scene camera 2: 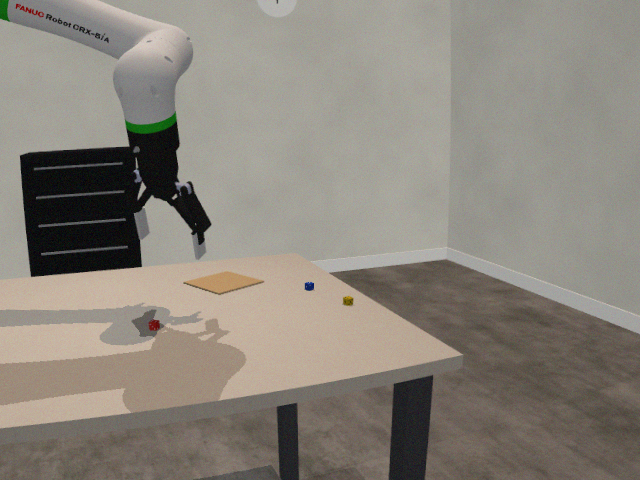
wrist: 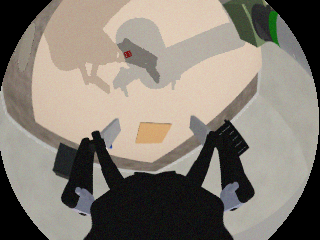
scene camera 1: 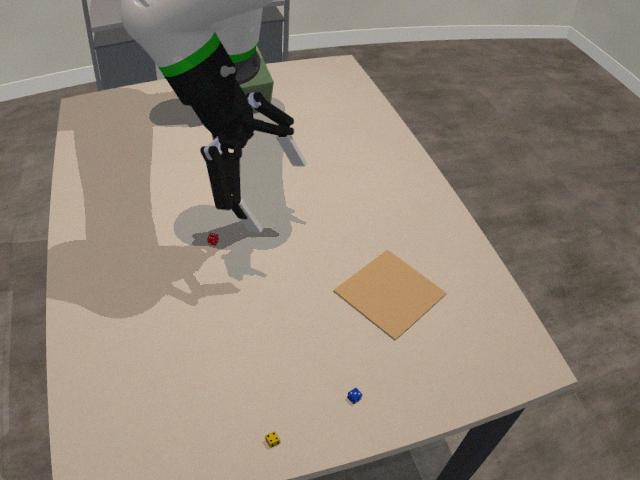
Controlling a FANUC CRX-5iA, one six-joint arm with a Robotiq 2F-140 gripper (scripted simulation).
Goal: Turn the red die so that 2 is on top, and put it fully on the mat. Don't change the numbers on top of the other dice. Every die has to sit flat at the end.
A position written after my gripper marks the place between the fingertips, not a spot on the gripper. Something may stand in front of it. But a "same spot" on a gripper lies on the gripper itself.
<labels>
my gripper: scene camera 2; wrist 154,123; scene camera 1
same spot on my gripper: [scene camera 1: 219,165] = [scene camera 2: 195,195]
</labels>
